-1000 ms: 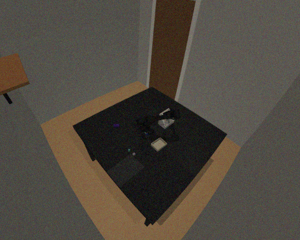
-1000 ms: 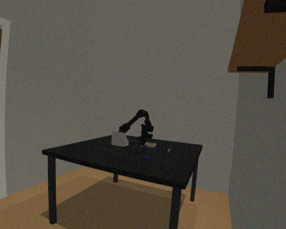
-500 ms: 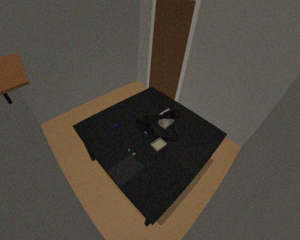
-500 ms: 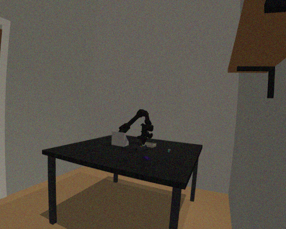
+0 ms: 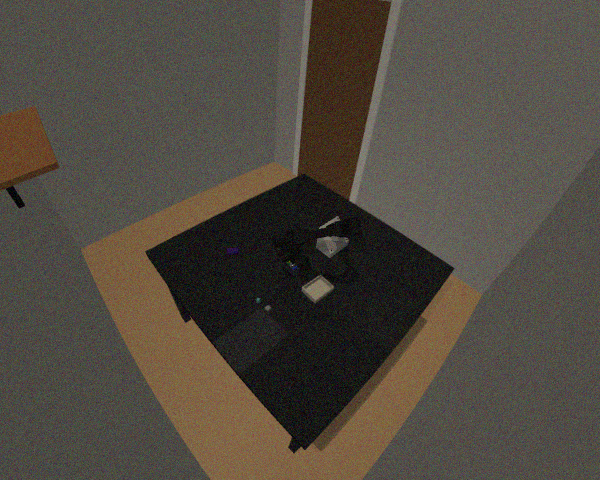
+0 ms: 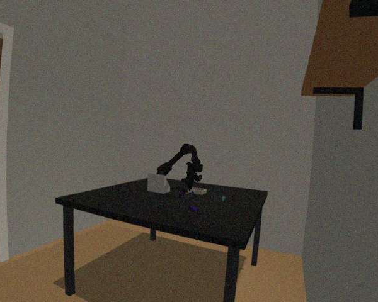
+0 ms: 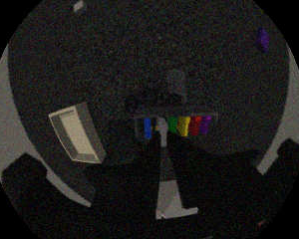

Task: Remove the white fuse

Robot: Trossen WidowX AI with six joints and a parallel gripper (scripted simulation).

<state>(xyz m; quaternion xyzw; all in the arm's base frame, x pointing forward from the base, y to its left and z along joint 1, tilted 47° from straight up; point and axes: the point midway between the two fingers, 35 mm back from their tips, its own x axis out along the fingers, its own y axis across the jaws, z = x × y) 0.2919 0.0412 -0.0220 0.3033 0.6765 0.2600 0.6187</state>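
My gripper tip is now 18 cm to the right of the beige tray, 5 cm above it and 1 cm past it. From my gripper tip the other things lie so: teal piece (26 cm ahead, 5 cm to the left, 4 cm below); then purple piece (30 cm to the right, 18 cm ahead, 5 cm below).
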